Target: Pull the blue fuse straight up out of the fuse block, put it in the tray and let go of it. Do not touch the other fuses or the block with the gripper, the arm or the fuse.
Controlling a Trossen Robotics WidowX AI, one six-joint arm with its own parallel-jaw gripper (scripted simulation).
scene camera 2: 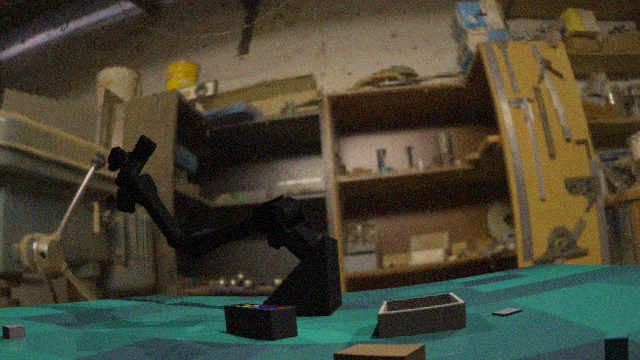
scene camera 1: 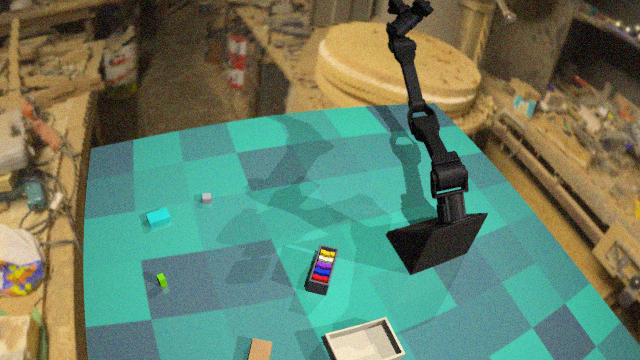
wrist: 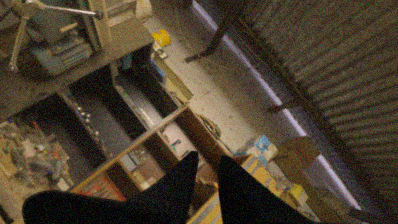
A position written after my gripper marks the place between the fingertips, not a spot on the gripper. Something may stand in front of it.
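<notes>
My gripper: visible at [scene camera 2: 140, 155] and [wrist: 208, 160].
</notes>
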